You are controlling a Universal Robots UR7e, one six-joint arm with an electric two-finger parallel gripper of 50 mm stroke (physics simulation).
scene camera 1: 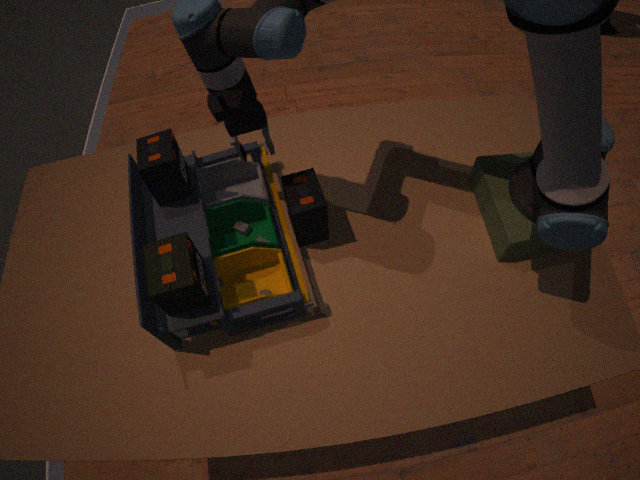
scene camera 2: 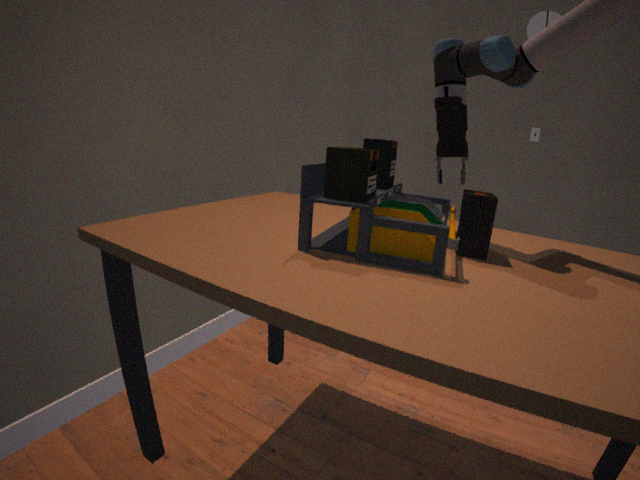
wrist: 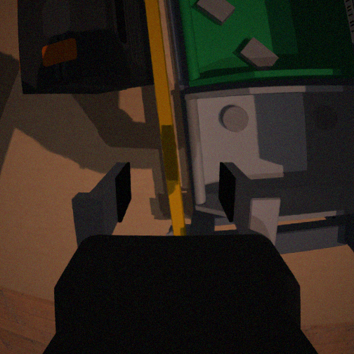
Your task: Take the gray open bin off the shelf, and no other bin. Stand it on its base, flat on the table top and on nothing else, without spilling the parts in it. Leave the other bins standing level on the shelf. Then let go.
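Places are measured from the arm's base along level axes (x left, y ahead, z down), in centimetres.
Pixels of known places: gripper, fingertip midpoint: point(scene camera 1: 258, 154) point(scene camera 2: 451, 183).
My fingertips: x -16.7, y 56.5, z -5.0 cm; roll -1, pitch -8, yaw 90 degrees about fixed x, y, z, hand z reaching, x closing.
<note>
Behind a point stands the place of what it marks.
The gray open bin point(scene camera 1: 232, 180) @(x -20.7, y 64.1, z 6.9 cm) point(wrist: 280, 130) sits on the shelf point(scene camera 1: 180, 219) @(x -6.7, y 73.5, z -2.0 cm) point(scene camera 2: 366, 232) @(x 14.5, y 66.2, z 2.7 cm) point(wrist: 310, 242), in the end place beside the green bin point(scene camera 1: 219, 227) @(x -9.0, y 67.6, z 7.0 cm) point(scene camera 2: 400, 205) @(x -9.3, y 66.8, z 1.0 cm) point(wrist: 225, 55). A round part point(wrist: 234, 118) lies in it, and a second one is dim in shadow. The yellow bin point(scene camera 1: 279, 273) @(x 3.7, y 56.2, z 7.3 cm) point(scene camera 2: 403, 242) @(x 11.0, y 60.2, z 4.1 cm) is beyond the green one. My gripper point(scene camera 1: 257, 153) @(x -16.7, y 56.5, z -5.0 cm) point(scene camera 2: 451, 180) @(x -16.7, y 56.5, z -5.0 cm) point(wrist: 174, 180) is open and empty, pointing down above the shelf's front edge. In the wrist view one finger overlaps the gray bin's front corner and the other is outside the yellow bar.
The yellow bar point(scene camera 1: 284, 219) @(x -4.9, y 53.4, z 1.7 cm) point(scene camera 2: 452, 222) @(x -3.0, y 53.5, z 1.7 cm) point(wrist: 160, 75) runs along the shelf's front. A tall black box point(scene camera 1: 305, 206) @(x -2.8, y 49.1, z -4.8 cm) point(scene camera 2: 476, 224) @(x -1.9, y 48.5, z 1.1 cm) point(wrist: 85, 50) stands on the table point(scene camera 1: 361, 361) @(x 23.6, y 43.8, z 8.2 cm) point(scene camera 2: 310, 289) @(x 30.1, y 68.1, z 8.2 cm) before it. Two black boxes point(scene camera 1: 162, 165) @(x -11.4, y 73.4, z -13.3 cm) point(scene camera 1: 175, 273) @(x 9.7, y 71.2, z -11.6 cm) stand on the upper deck behind the bins.
</note>
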